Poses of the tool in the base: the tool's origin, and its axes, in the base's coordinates. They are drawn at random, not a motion.
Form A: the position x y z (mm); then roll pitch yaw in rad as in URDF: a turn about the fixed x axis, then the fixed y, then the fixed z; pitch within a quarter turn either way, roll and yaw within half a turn.
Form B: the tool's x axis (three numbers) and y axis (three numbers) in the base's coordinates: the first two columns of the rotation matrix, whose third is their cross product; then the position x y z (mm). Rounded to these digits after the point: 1 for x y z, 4 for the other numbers.
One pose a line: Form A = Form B
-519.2, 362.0, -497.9, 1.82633, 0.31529, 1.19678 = 0.3473, 0.8850, -0.3101, 0.3449, 0.1869, 0.9198, -519.2, 362.0, -497.9
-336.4, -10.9, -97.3, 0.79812, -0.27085, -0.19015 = 0.9462, -0.1821, 0.2676, -0.0562, 0.7217, 0.6899, -336.4, -10.9, -97.3
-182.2, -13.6, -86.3, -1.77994, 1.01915, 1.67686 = -0.0555, 0.5211, -0.8517, 0.2947, -0.8064, -0.5127, -182.2, -13.6, -86.3
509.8, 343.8, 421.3, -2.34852, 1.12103, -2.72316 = -0.3972, -0.1767, -0.9005, 0.3012, 0.9018, -0.3098, 509.8, 343.8, 421.3
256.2, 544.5, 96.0, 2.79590, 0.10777, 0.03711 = 0.9935, 0.0369, -0.1076, 0.0713, -0.9388, 0.3369, 256.2, 544.5, 96.0
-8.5, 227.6, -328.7, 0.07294, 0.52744, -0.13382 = 0.8564, -0.1153, -0.5033, 0.1694, 0.9835, 0.0630, -8.5, 227.6, -328.7
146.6, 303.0, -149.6, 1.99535, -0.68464, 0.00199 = 0.7746, 0.0015, 0.6324, -0.5754, -0.4131, 0.7059, 146.6, 303.0, -149.6
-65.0, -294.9, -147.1, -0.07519, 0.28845, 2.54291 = -0.7920, 0.5403, -0.2845, -0.5443, -0.8358, -0.0720, -65.0, -294.9, -147.1
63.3, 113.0, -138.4, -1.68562, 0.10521, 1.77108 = -0.1978, 0.9746, -0.1050, 0.1330, -0.0794, -0.9879, 63.3, 113.0, -138.4
